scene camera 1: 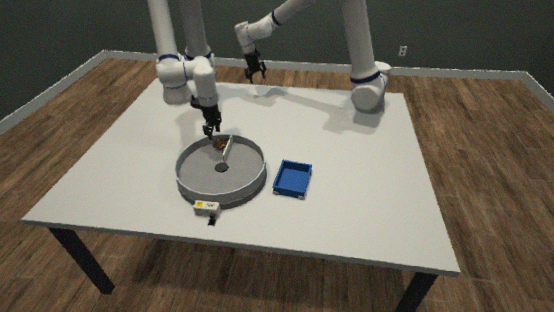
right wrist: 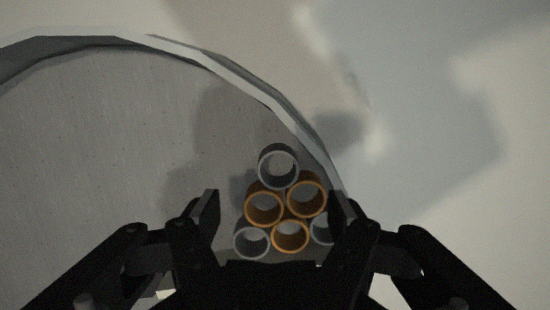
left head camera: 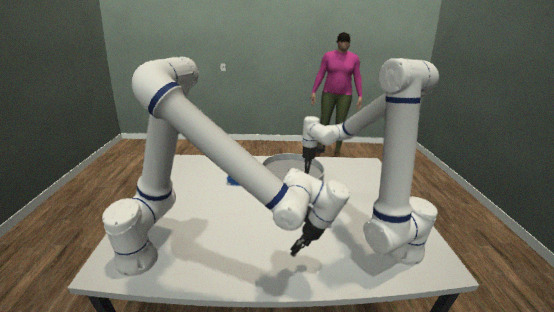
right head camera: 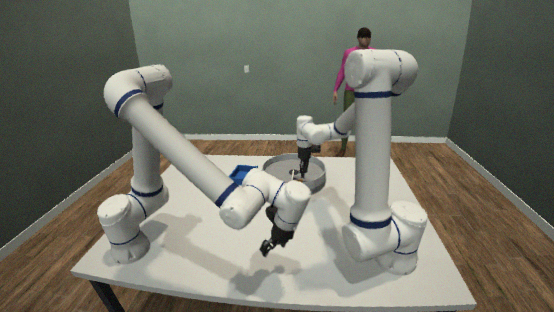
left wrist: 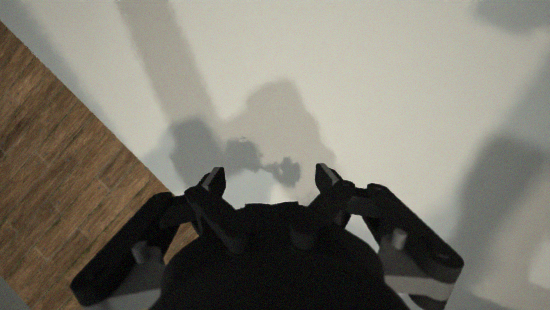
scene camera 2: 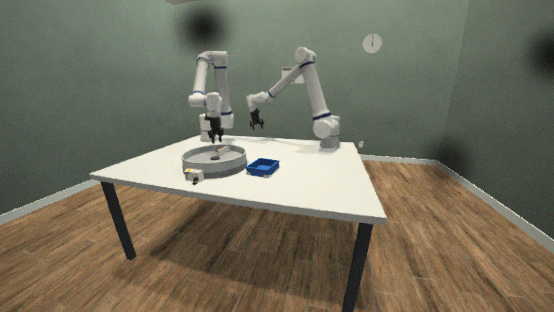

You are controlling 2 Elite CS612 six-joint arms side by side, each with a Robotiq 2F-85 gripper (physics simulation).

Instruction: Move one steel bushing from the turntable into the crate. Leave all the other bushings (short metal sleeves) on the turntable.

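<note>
Three grey steel bushings [right wrist: 280, 181] [right wrist: 252, 251] [right wrist: 321, 237] and three orange-brown ones [right wrist: 263, 218] [right wrist: 306, 206] [right wrist: 290, 244] stand clustered by the rim of the grey turntable [right wrist: 125, 125] [scene camera 1: 200, 175] [scene camera 2: 215, 168]. The first steel one stands at the top of the cluster; another is partly hidden by a finger. My right gripper [right wrist: 273, 204] [scene camera 1: 213, 132] [scene camera 2: 217, 140] is open and empty above the cluster, pointing down. My left gripper [left wrist: 270, 174] [scene camera 1: 257, 79] [scene camera 2: 257, 128] is open and empty, far from the turntable. The blue crate [scene camera 1: 291, 193] [scene camera 2: 257, 172] shows no bushing inside.
A pale divider [scene camera 1: 228, 149] stands on the turntable beside the cluster. A small white control box [scene camera 1: 206, 208] [scene camera 2: 194, 175] sits against the turntable's outer wall. The crate stands right of the turntable in scene camera 1. A person [left head camera: 342, 72] stands beyond the table.
</note>
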